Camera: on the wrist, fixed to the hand. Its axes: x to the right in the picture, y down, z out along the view.
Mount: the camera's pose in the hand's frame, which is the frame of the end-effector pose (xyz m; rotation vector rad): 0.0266 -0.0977 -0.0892 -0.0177 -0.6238 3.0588
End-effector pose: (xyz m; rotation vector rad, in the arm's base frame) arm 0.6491 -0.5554 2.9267 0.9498 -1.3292 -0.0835
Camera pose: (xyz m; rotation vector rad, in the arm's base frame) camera 0.7762 -0.5847 2.8921 1.7665 1.6743 -1.7468
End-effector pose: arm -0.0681 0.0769 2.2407 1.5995 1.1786 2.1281
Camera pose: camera -0.1837 0.1156 2.1828 -1.2470 1.2790 -0.0296
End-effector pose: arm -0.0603 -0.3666 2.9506 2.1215 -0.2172 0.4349
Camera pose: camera -0.0248 -0.2379 2.9309 0.1280 2.6555 -0.8001
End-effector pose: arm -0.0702 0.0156 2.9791 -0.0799 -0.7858 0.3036
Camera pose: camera 0.0339 -0.0659 2.9522 0.9714 0.4134 -2.5013
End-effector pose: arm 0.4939 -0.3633 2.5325 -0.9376 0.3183 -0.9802
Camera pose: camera 0.3984 -0.4538 2.5624 0.1095 0.6690 2.0380
